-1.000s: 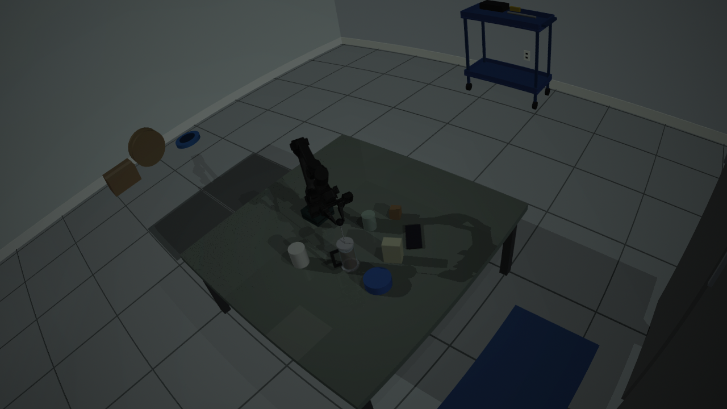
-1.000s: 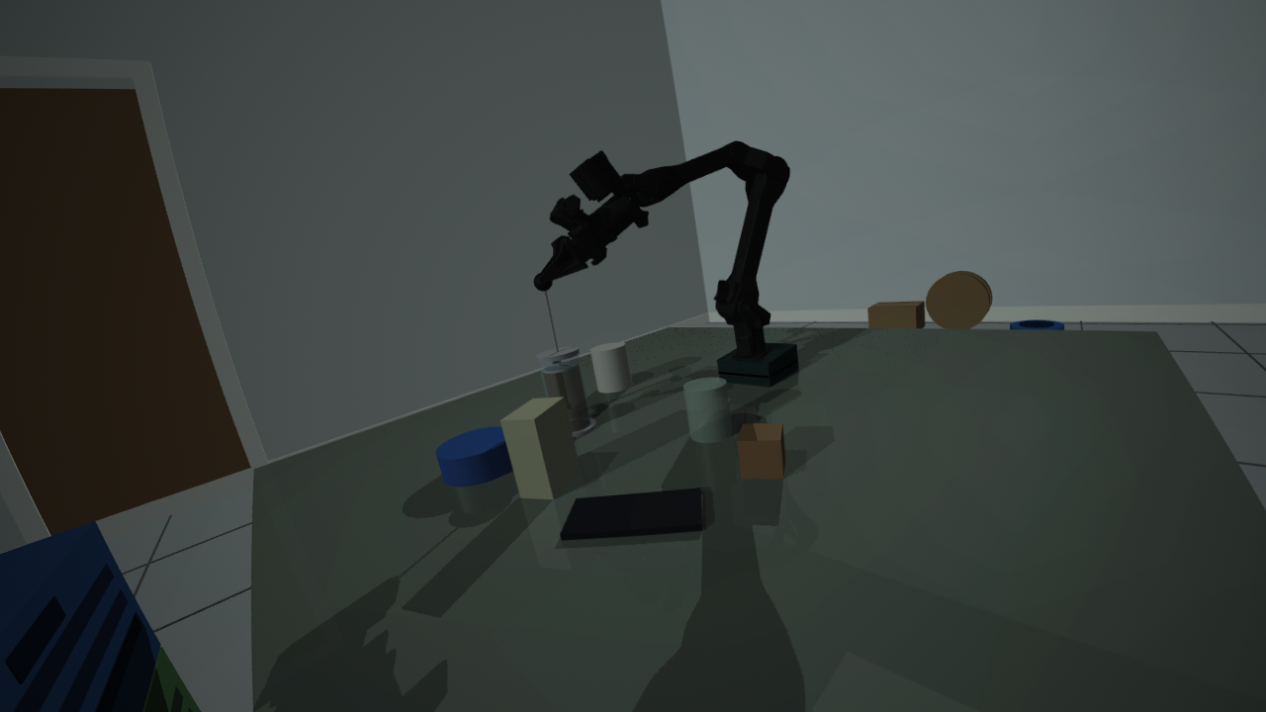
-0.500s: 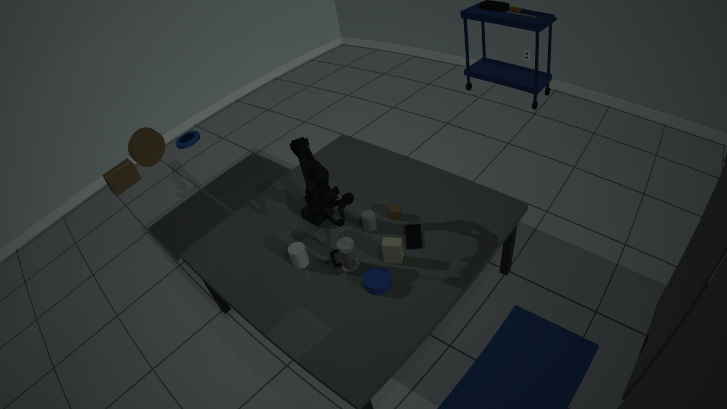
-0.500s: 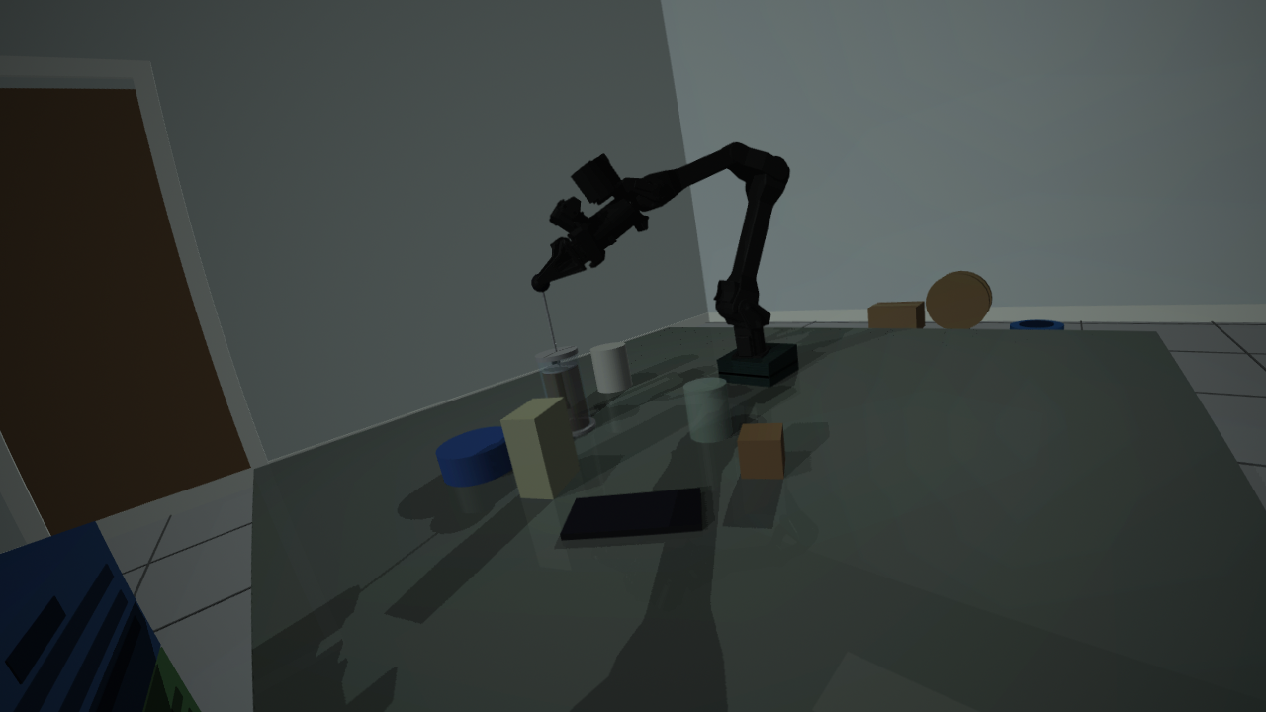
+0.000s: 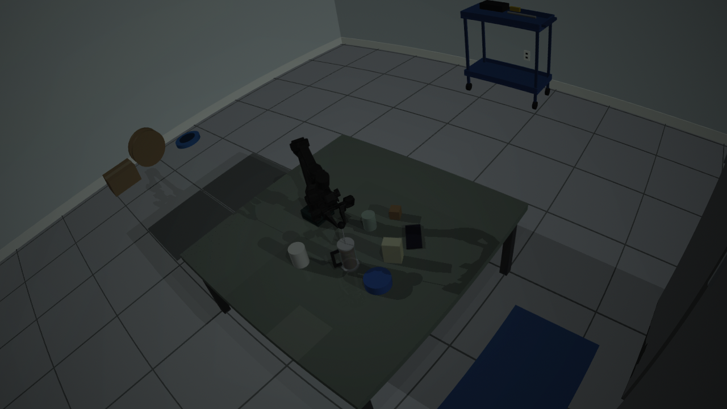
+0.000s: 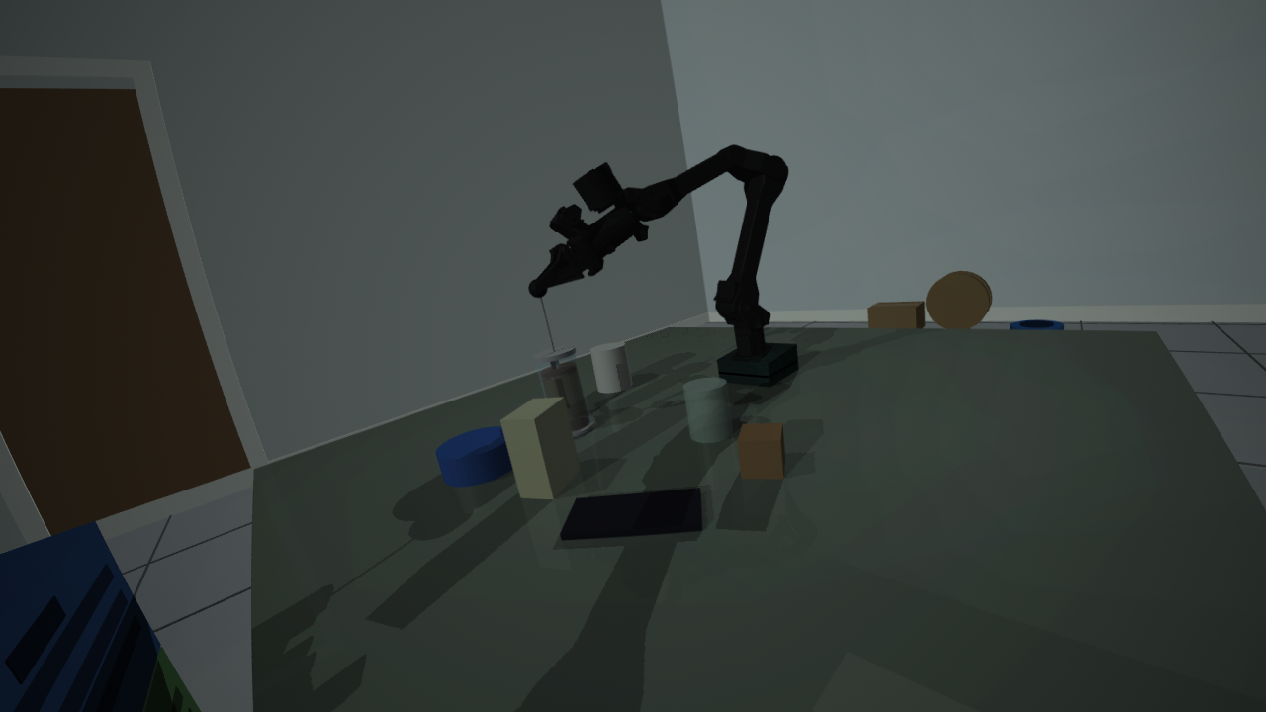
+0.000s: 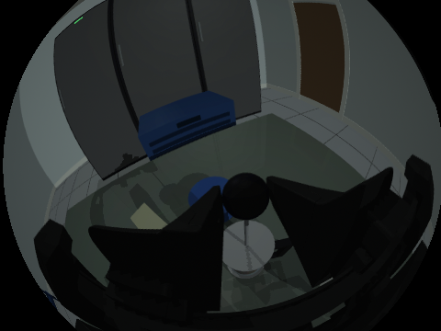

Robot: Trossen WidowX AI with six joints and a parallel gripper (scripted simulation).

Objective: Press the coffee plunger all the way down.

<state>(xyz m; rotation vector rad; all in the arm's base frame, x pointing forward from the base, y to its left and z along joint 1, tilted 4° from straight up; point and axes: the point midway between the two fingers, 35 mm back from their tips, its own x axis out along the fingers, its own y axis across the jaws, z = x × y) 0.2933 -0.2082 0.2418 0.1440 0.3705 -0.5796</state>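
The glass coffee press is 20 mm behind my gripper tip, 10 mm to the right of it and 130 mm below it. The rest, counted from my gripper tip: pale green cylinder: 50 mm behind, 260 mm to the left, 220 mm below; then blue round tin: 150 mm ahead, 40 mm to the right, 230 mm below; then cream box: 150 mm ahead, 120 mm to the left, 200 mm below.
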